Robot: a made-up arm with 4 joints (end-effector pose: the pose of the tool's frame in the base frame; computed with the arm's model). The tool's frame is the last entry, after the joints.
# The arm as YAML. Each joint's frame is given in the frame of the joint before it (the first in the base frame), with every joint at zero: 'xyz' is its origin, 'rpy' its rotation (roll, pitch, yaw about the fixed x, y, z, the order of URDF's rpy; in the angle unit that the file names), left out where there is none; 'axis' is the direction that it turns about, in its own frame. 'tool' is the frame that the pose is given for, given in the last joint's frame.
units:
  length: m
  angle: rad
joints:
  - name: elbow
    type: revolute
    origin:
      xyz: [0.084, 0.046, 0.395]
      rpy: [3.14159, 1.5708, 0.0]
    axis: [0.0, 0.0, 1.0]
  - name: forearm
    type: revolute
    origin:
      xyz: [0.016, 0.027, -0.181]
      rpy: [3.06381, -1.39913, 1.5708]
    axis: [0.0, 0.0, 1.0]
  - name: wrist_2
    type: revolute
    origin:
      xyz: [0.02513, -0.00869, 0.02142]
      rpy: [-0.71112, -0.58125, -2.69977]
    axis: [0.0, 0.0, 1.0]
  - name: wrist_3
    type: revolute
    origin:
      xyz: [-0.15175, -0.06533, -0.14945]
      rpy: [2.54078, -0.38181, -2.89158]
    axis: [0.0, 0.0, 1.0]
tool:
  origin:
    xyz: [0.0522, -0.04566, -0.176]
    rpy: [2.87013, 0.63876, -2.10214]
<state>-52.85 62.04 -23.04 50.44</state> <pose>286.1 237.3 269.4 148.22 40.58 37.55</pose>
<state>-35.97 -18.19 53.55 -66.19</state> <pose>356.7 22.4 177.6 120.14 -40.42 -37.64</pose>
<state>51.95 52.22 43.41 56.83</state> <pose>383.0 -158.1 418.1 20.18 -39.06 -39.29</pose>
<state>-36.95 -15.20 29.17 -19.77</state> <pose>238.2 56.3 131.6 86.97 15.40 -20.48</pose>
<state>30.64 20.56 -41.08 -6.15</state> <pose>136.6 -23.9 196.6 44.09 29.04 -59.63</pose>
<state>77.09 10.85 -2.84 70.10</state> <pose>153.9 -143.0 419.8 -17.34 -20.12 -100.06</pose>
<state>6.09 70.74 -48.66 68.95</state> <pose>229.1 77.2 194.4 74.74 76.00 2.57</pose>
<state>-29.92 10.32 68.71 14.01</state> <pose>390.9 -58.3 193.4 72.40 -15.53 -38.18</pose>
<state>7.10 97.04 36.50 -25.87</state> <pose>463.7 -93.6 440.7 -166.17 -47.78 -129.32</pose>
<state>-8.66 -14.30 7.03 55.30</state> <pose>114.2 -34.3 233.9 -37.75 54.62 -103.06</pose>
